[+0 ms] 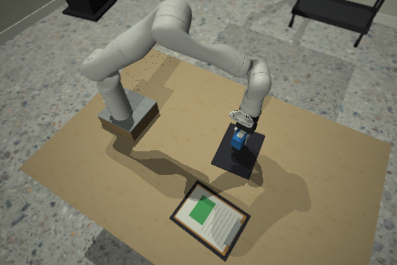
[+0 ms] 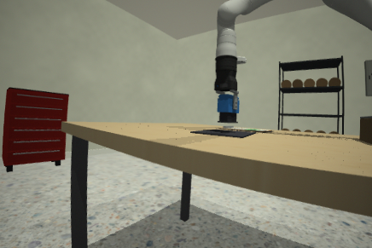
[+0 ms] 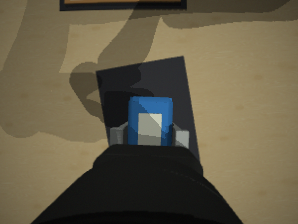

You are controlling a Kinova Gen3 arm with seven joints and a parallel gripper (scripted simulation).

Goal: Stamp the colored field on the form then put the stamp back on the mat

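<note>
My hand is 100 mm above the dark mat. Round my hand: clipboard: 320 mm to the right, 100 mm below, 10 mm ahead; blue stamp: 20 mm below.
</note>
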